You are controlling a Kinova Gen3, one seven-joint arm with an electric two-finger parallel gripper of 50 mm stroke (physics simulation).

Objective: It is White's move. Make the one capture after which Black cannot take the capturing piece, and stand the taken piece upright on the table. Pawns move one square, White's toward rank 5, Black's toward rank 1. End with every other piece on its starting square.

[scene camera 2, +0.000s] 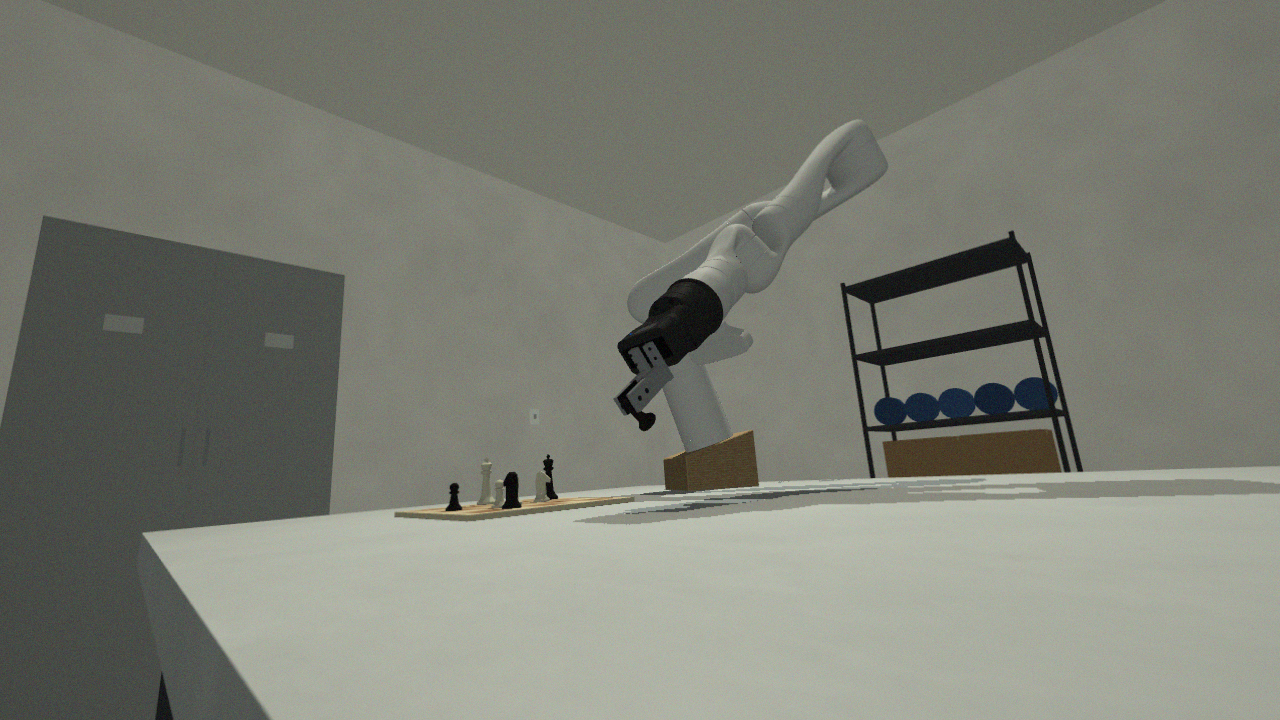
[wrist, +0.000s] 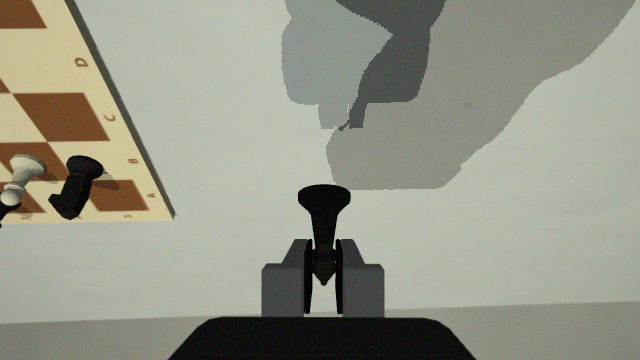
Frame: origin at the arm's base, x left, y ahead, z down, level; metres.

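Seen in the pictures: gripper, fingertip midpoint: (scene camera 2: 626, 405) (wrist: 323, 264); arm's base, origin of the base link: (scene camera 2: 709, 443).
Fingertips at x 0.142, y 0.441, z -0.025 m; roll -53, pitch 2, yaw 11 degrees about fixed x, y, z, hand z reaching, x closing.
Offsets run from my fingertips to a thing's top centre. "spot": to the spot under its first point. Level surfaces: height alone.
My gripper (scene camera 2: 631, 404) (wrist: 323, 264) is shut on a black piece {dx +0.002, dy -0.010, dz -0.007 m} (scene camera 2: 645, 420) (wrist: 324, 207) with a pointed head, which looks like a bishop. It is held tilted, high above the table, to the right of the chessboard (scene camera 2: 427, 515) (wrist: 162, 212) in the scene view. A black knight {dx -0.159, dy +0.014, dz +0.058 m} (scene camera 2: 511, 490) (wrist: 75, 190) stands on B1 and a white pawn {dx -0.191, dy +0.004, dz +0.066 m} (scene camera 2: 498, 495) (wrist: 25, 170) on B2. A black pawn {dx -0.236, dy +0.035, dz +0.066 m} (scene camera 2: 453, 497), a tall white piece {dx -0.295, dy -0.057, dz +0.034 m} (scene camera 2: 486, 483), a white piece {dx -0.209, dy -0.081, dz +0.058 m} (scene camera 2: 540, 487) and a black king {spot: dx -0.199, dy -0.085, dz +0.070 m} (scene camera 2: 549, 479) also stand on the board; their squares cannot be told.
The white table {dz +0.104 m} (scene camera 2: 626, 608) (wrist: 225, 270) carries the board and the arm's wooden base block (scene camera 2: 711, 467). The arm's shadows lie on the table. A dark shelf rack (scene camera 2: 939, 342) with blue balls stands at the back right, and a grey cabinet (scene camera 2: 187, 385) at the left.
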